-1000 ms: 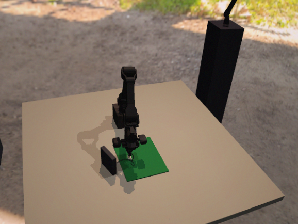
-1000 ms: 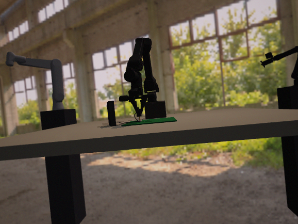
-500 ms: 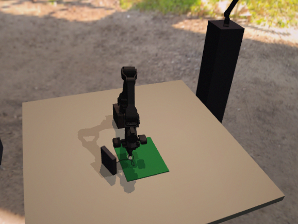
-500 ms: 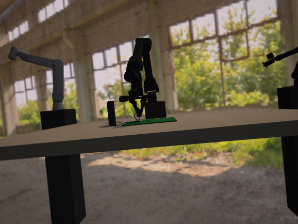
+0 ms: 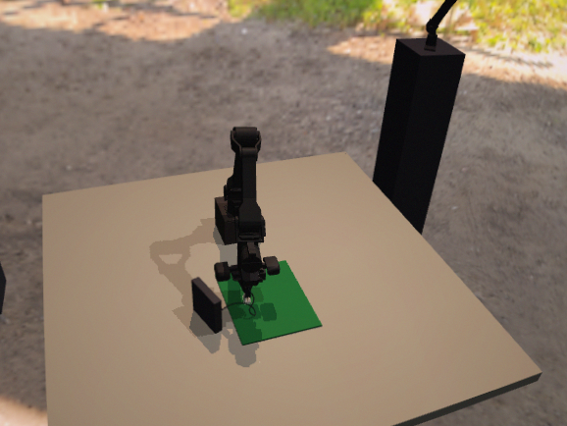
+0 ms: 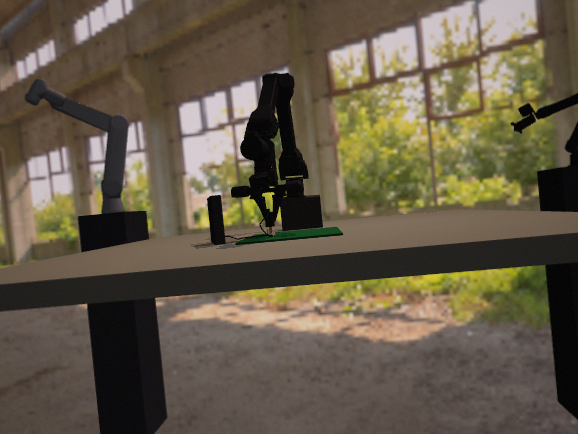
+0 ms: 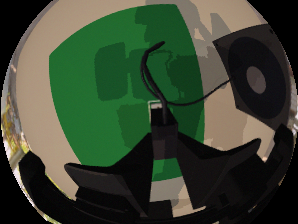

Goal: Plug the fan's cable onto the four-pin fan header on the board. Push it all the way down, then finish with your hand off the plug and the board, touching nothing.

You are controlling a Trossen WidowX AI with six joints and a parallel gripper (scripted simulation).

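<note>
The black plug lies 10 mm ahead of my gripper tip and 10 mm above it. From my gripper tip the other things lie so: pale fan header: 40 mm below, 10 mm ahead; pale header key: 30 mm below, 10 mm to the right, 10 mm ahead; green board: 60 mm to the left, 50 mm below, 20 mm ahead.
</note>
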